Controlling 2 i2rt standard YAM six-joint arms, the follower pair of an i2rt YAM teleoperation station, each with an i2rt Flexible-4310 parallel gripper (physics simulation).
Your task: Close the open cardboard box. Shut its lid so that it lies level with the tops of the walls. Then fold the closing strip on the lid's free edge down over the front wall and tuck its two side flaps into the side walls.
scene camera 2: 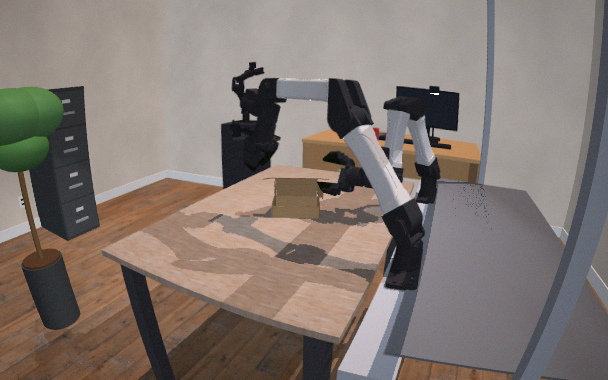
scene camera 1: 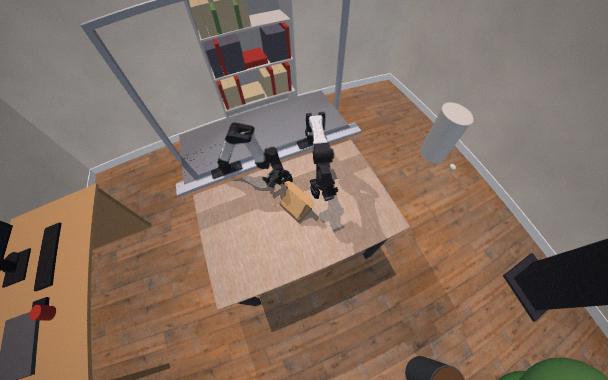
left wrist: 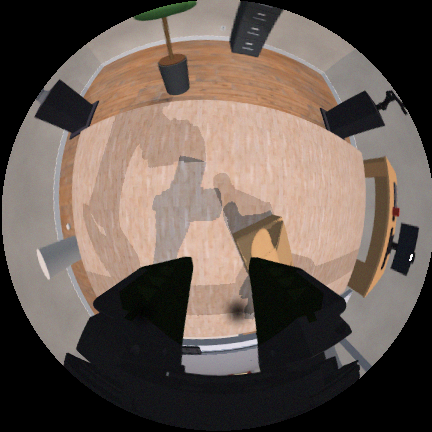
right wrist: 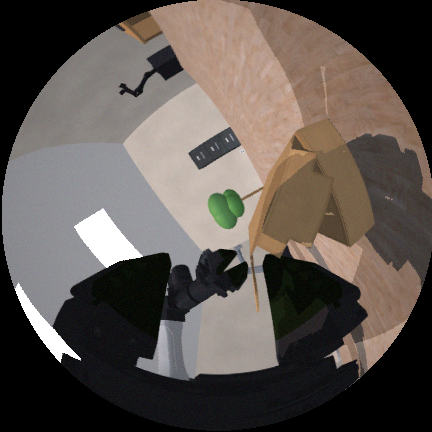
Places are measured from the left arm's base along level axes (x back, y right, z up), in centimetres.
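Pixels of known places: left gripper, between the fingertips: (scene camera 2: 256, 167) (scene camera 1: 321, 196) (left wrist: 220, 262) (right wrist: 241, 257); right gripper, between the fingertips: (scene camera 2: 320, 171) (scene camera 1: 285, 186) (right wrist: 216, 260); left arm's base, origin of its link: (scene camera 2: 405, 267) (scene camera 1: 311, 141); right arm's base, origin of its link: (scene camera 2: 427, 195) (scene camera 1: 226, 170).
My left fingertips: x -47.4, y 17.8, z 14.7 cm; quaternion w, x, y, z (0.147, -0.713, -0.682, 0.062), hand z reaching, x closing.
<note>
Ahead of a thing's pixels: the offset from my left fingertips to its top centre. "pt": to the spot under its first point. Level surfaces: height alone.
The cardboard box {dy +11.8, dx +8.5, dz -3.7 cm} (scene camera 1: 294, 210) (scene camera 2: 295, 208) (left wrist: 250, 239) (right wrist: 350, 197) stands on the table with its lid (scene camera 1: 299, 195) (right wrist: 300, 205) raised and tilted over the opening. In scene camera 2 the lid's edge shows as a thin line above the walls. My right gripper (scene camera 1: 278, 178) (scene camera 2: 327, 172) is open beside the box, close to the lid; in the right wrist view a thin cardboard flap reaches between its fingertips, near one finger, not gripped. My left gripper (scene camera 1: 323, 193) (scene camera 2: 258, 164) (left wrist: 220, 262) is open and empty, above the table beside the box.
The wooden table {dz -16.9 cm} (scene camera 1: 250, 260) (scene camera 2: 200, 280) (left wrist: 310, 165) carries the box. The arms' mounting rail {pt dy +66.4, dx +47.6, dz -14.7 cm} (scene camera 1: 190, 188) runs along the table's edge. In the right wrist view the left arm (right wrist: 192, 295) shows behind the right gripper's fingers.
</note>
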